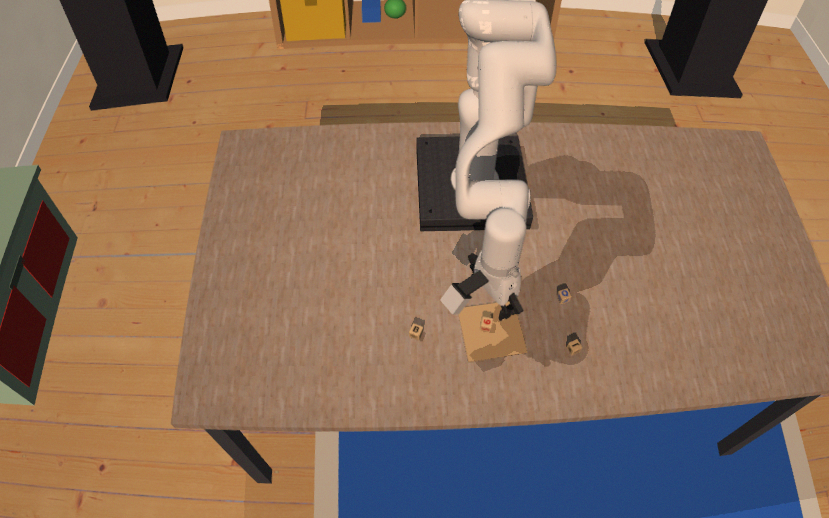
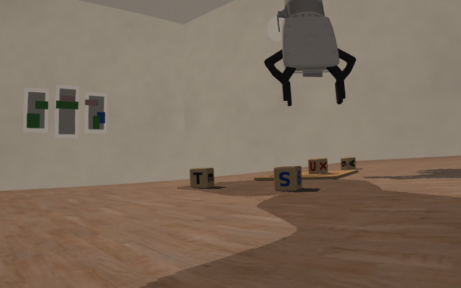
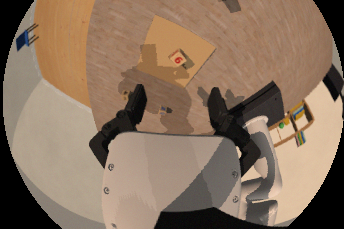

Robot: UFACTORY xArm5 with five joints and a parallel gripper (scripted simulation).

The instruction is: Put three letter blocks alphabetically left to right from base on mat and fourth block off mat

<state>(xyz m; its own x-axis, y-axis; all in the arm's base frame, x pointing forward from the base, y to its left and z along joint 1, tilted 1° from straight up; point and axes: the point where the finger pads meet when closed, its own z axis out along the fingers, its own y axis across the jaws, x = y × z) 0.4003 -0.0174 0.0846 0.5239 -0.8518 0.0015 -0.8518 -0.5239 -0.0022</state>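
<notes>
My gripper is now 120 mm above the letter block. Round my hand: tan mat 10 mm ahead, 10 mm to the left, 130 mm below.
</notes>
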